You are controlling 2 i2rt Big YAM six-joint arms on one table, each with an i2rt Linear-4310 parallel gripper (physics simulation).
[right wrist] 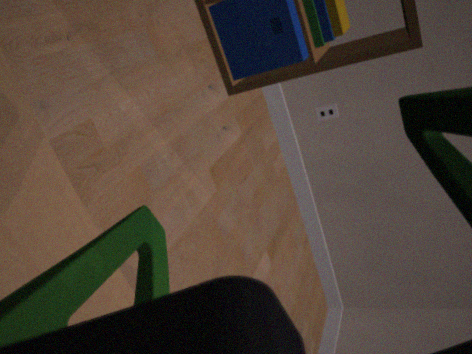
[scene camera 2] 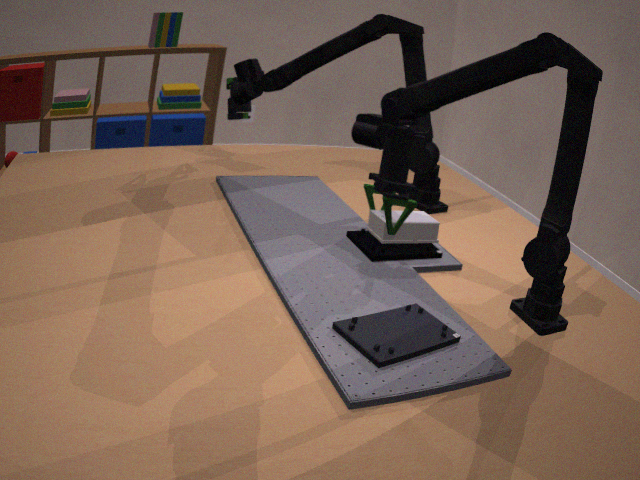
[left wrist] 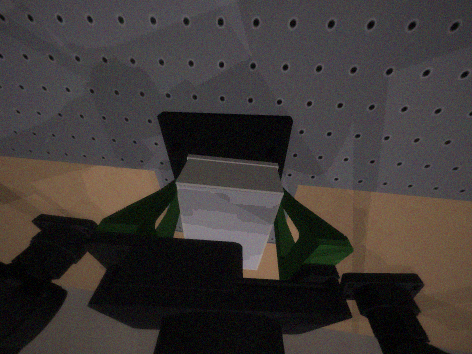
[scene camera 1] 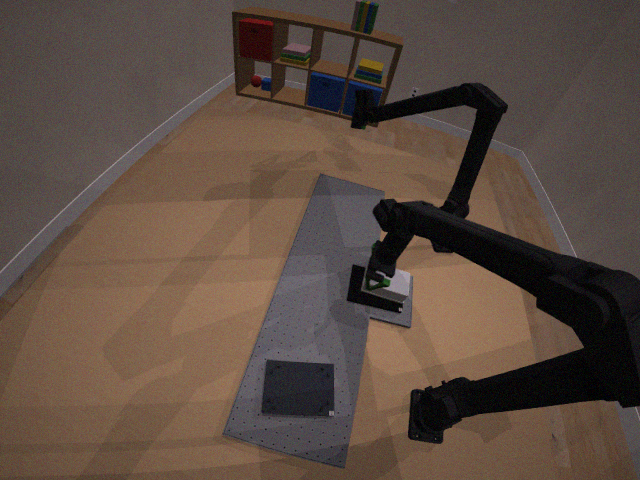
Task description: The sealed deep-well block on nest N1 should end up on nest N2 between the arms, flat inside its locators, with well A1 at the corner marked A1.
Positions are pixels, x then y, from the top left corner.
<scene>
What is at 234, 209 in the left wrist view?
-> A white block.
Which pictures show the left gripper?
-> Scene camera 2, the left wrist view and scene camera 1 only.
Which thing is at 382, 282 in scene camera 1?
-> The left gripper.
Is the right gripper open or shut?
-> Open.
</scene>
